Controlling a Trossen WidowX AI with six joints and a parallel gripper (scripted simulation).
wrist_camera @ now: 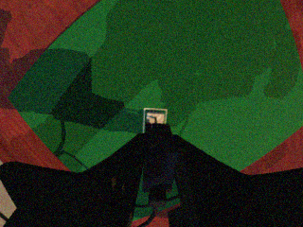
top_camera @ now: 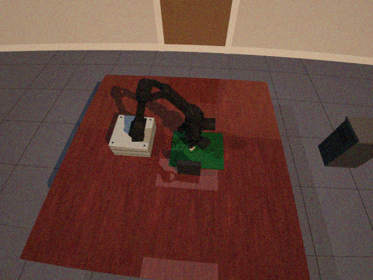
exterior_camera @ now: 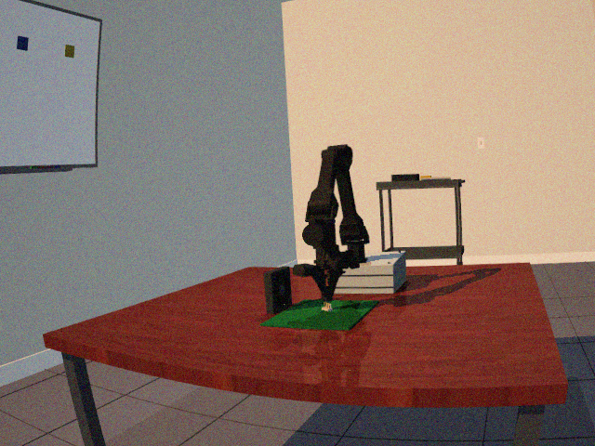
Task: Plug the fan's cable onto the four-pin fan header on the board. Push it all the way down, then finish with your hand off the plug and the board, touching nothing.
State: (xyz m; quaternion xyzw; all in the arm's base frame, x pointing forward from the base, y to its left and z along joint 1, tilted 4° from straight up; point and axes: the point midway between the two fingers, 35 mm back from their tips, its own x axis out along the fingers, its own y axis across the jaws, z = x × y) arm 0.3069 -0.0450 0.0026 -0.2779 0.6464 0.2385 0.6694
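Right now the fan header is 10 mm behind my gripper tip, 10 mm to the right of it and 40 mm below it. Also, from my gripper tip: green board 20 mm ahead, 10 mm to the right, 60 mm below; dark plug 10 mm behind, 10 mm to the right, 10 mm above; black fan 40 mm behind, 150 mm to the right, 20 mm above.
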